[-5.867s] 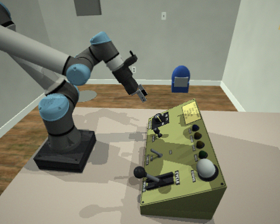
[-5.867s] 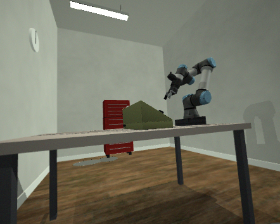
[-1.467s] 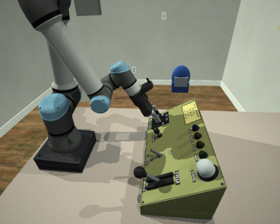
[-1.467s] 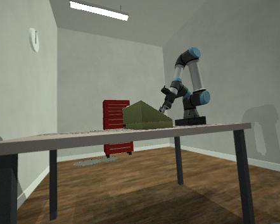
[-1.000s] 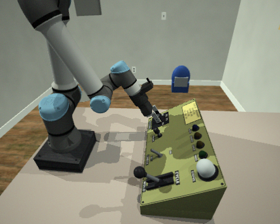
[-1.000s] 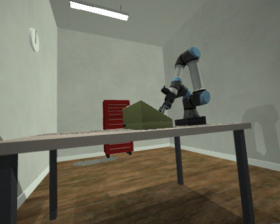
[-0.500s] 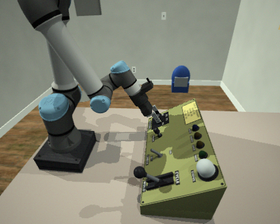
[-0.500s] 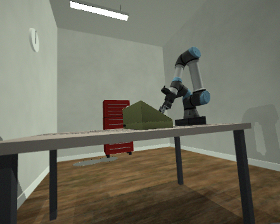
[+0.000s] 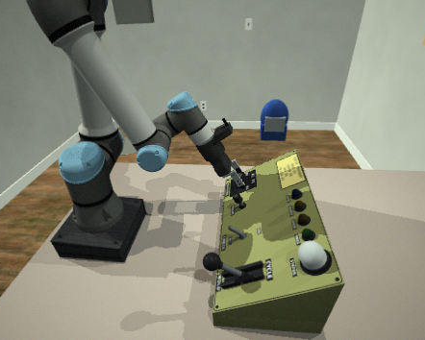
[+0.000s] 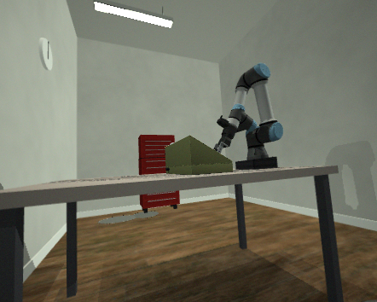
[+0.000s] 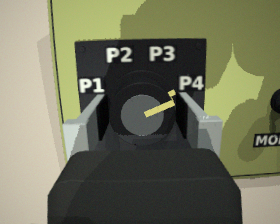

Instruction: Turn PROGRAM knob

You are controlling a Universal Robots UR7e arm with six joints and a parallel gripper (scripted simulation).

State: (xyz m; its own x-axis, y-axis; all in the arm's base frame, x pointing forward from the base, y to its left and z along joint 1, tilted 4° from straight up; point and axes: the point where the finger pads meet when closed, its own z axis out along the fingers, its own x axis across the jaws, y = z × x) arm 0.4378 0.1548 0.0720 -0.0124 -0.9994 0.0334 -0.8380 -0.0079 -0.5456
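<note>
The mode knob is 12 cm to the right of my hand. Round my hand: olive console (4 cm ahead, 19 cm to the right, 3 cm below); check toggle (24 cm to the right, 1 cm below); ball-handled lever (3 cm behind, 36 cm to the right).
</note>
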